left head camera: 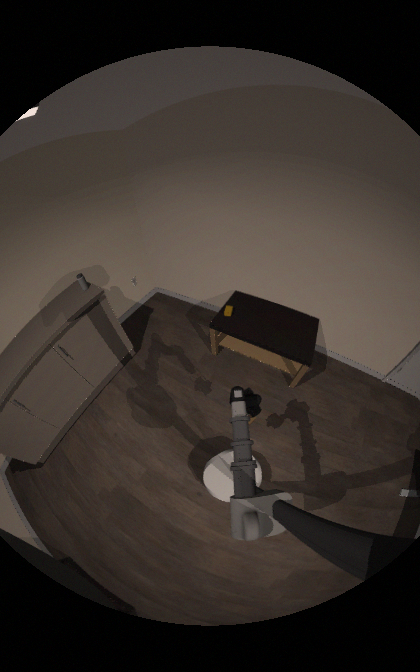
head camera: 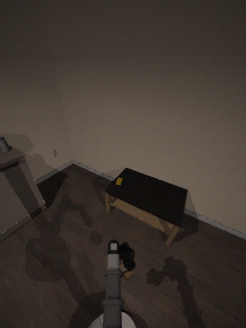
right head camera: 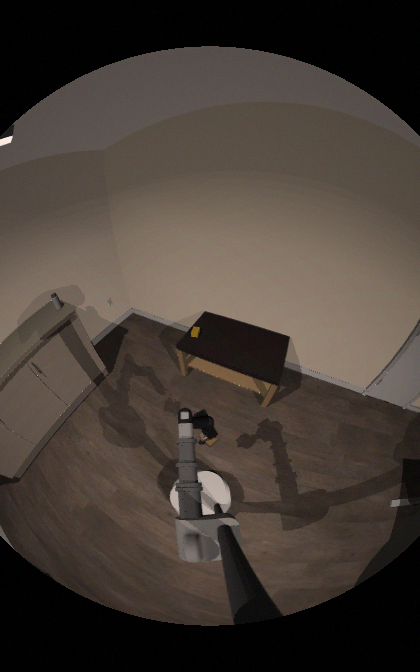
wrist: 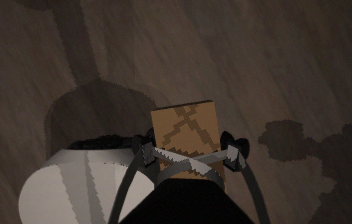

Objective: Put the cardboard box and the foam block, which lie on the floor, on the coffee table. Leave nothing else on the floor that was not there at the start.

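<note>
The cardboard box is a brown block between the fingers of my gripper. The gripper is shut on it and holds it above the floor, close to my white base. In the head views the dark wrist partly hides the box. The coffee table, with a dark top and wooden legs, stands against the wall ahead, beyond the gripper. A small yellow block, which looks like the foam block, lies on its top near the left end.
A cabinet stands on the left, with a grey cylinder on top. A pale door is at the far right. Shadows of the arm fall on the floor between my base and the table.
</note>
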